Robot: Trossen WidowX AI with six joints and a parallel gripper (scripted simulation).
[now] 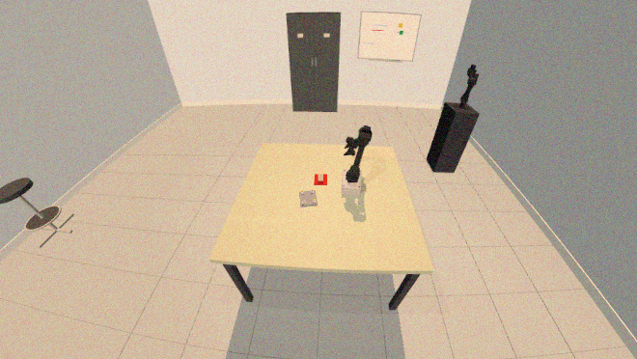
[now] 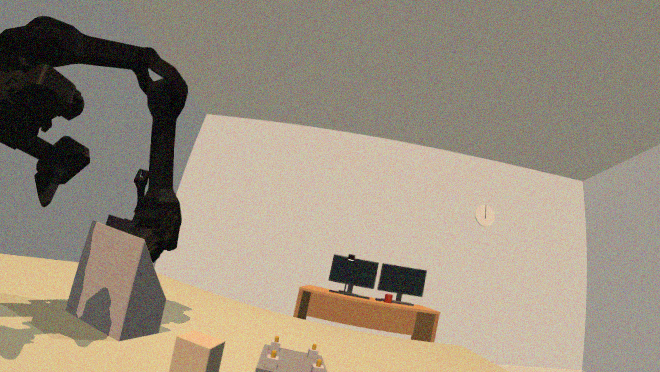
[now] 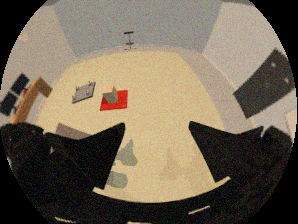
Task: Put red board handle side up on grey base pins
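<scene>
The red board lies 18 cm ahead of my gripper tip, 15 cm to the left of it and 15 cm below it. The rest, counted from my gripper tip: grey base 36 cm to the left, 27 cm ahead, 17 cm below.
</scene>
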